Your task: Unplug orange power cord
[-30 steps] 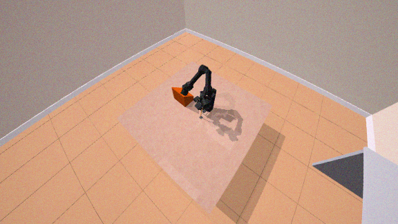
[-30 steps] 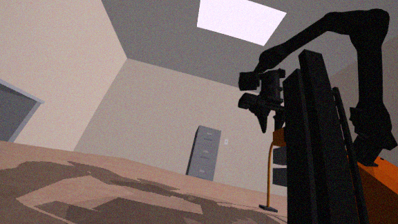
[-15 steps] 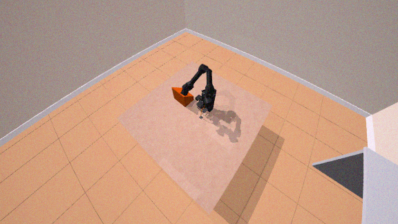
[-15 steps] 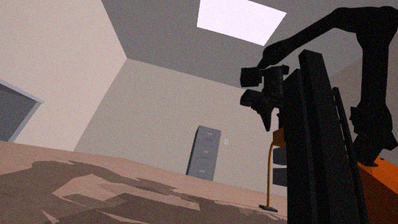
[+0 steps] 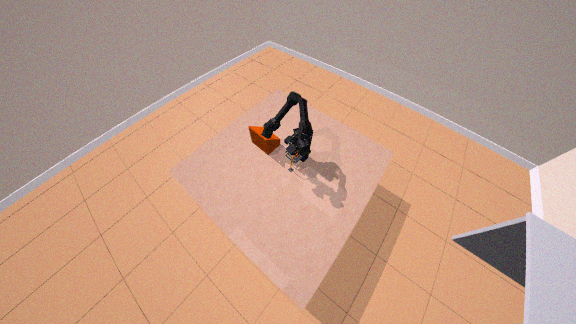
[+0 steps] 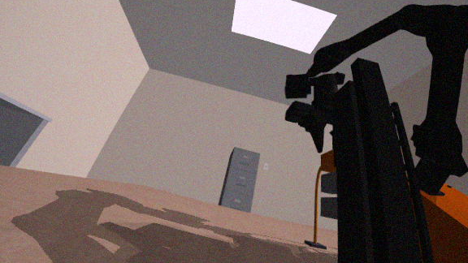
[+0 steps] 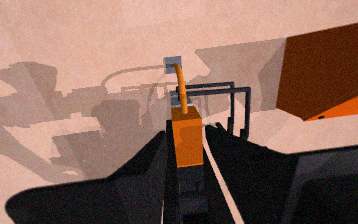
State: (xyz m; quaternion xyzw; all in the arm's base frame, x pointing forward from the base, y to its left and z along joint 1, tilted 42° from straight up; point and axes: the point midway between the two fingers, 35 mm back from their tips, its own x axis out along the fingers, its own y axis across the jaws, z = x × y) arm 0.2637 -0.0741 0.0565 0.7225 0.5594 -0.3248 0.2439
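My gripper tip is now 30 mm to the right of the orange plug and 10 mm above it.
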